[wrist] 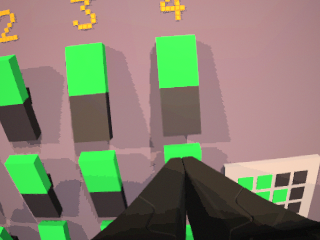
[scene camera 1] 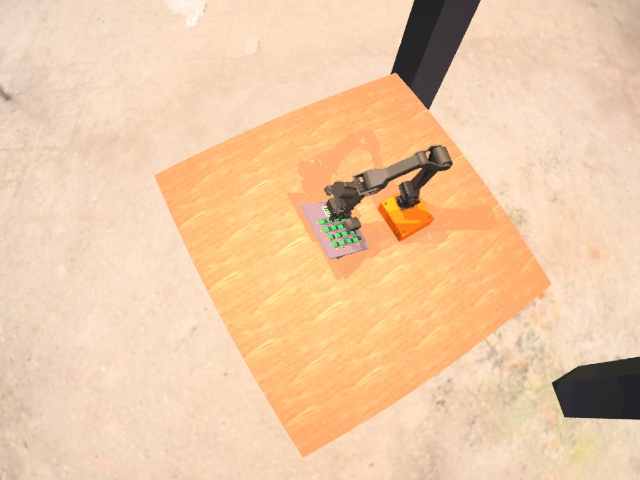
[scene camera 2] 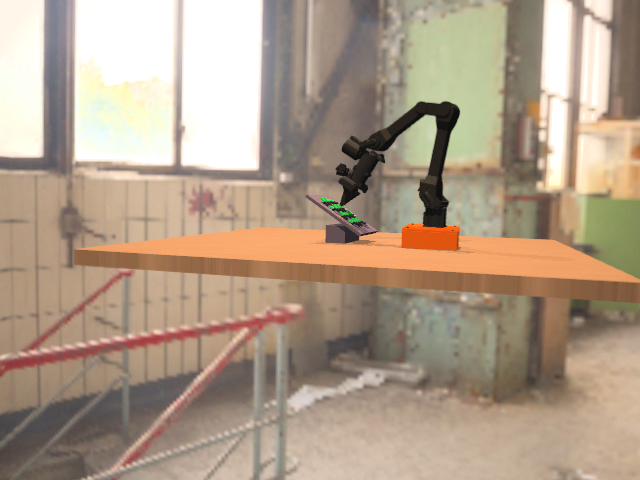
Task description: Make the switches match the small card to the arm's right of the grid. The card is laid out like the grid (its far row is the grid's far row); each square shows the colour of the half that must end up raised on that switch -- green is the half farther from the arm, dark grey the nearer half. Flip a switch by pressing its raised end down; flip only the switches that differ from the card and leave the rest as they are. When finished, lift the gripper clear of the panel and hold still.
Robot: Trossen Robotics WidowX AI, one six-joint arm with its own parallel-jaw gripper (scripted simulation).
Path:
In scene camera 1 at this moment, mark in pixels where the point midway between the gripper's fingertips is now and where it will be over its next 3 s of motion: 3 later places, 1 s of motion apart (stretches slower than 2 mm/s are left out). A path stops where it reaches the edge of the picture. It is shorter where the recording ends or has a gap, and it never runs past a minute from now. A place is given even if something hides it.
My gripper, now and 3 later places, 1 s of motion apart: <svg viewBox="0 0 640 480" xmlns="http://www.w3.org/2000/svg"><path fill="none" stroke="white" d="M329 220L337 212L353 236L349 240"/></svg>

